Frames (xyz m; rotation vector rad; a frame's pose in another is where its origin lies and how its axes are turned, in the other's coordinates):
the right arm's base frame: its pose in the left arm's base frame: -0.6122 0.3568 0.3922 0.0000 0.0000 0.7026
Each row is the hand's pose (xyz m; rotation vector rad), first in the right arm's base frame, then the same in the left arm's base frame.
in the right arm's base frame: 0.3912 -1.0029 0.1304 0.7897 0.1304 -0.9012
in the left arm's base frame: 0.3344 -0.1558 0.5226 0.6734 0.3811 -0.2352
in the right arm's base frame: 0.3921 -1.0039 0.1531 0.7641 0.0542 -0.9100
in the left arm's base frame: 0.3358 -0.1560 0.5453 0.6752 0.3033 -0.2409
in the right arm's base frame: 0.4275 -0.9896 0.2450 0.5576 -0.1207 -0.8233
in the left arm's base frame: 0.3535 -0.1222 0.6372 0.5492 0.0763 -0.1393
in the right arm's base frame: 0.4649 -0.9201 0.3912 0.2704 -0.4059 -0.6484
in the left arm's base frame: 0.3372 -0.0450 0.7834 0.3866 -0.2829 0.0405
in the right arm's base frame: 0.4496 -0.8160 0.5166 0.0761 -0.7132 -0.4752
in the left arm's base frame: 0.2582 0.0246 0.9088 0.3143 -0.6382 0.1974
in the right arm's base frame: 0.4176 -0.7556 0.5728 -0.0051 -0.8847 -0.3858
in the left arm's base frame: 0.1948 0.0500 0.9650 0.2986 -0.8296 0.2708
